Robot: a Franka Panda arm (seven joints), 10 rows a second.
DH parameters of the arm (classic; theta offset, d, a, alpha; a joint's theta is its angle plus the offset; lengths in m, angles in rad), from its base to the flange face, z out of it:
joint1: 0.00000 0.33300 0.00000 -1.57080
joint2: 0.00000 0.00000 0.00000 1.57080
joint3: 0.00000 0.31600 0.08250 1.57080
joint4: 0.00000 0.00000 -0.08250 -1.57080
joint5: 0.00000 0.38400 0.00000 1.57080
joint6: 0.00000 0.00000 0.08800 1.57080
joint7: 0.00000 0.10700 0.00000 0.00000
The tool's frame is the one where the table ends.
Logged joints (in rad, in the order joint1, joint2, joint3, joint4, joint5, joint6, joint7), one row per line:
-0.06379 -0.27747 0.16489 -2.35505 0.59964 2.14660 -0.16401
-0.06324 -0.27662 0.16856 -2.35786 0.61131 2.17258 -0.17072
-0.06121 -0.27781 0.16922 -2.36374 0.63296 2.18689 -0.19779
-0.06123 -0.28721 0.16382 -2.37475 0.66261 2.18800 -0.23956
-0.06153 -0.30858 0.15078 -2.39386 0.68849 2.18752 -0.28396
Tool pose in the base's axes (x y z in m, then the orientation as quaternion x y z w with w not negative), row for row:
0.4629 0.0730 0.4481 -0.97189 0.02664 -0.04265 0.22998
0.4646 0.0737 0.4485 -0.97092 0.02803 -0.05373 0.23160
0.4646 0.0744 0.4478 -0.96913 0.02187 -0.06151 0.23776
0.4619 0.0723 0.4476 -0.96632 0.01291 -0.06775 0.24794
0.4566 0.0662 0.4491 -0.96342 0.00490 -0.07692 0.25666
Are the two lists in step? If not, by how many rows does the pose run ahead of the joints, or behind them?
They are in step.
